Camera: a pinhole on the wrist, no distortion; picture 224 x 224 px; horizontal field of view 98.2 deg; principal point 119.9 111.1 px. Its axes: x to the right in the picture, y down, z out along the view. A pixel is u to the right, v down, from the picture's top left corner.
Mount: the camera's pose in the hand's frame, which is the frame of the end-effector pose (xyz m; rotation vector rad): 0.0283 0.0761 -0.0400 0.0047 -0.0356 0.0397
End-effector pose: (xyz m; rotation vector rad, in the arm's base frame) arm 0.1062 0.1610 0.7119 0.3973 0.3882 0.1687
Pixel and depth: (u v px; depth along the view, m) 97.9 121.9 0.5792
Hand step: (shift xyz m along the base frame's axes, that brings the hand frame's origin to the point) 0.0872 -0.0929 0.5502
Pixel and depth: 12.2 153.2 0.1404
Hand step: -0.0961 0.0541 0.1787
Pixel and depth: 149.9 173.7 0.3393
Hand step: 0.1987 0.1923 0.3416
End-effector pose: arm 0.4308 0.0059 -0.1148 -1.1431 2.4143 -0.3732
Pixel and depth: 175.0 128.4 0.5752
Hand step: -0.0385 -0.1700 -0.6428
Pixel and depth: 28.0 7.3 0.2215
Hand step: 0.2994 0.0253 -0.0296
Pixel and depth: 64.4 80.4 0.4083
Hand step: 0.3412 0.1082 -0.2257
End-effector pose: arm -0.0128 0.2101 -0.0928 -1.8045 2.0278 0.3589
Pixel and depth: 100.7 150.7 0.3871
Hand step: -0.1773 0.2444 -0.2911
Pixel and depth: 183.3 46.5 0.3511
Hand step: 0.1665 -0.1036 -0.3873
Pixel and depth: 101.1 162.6 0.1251
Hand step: -0.1284 0.0590 -0.0837
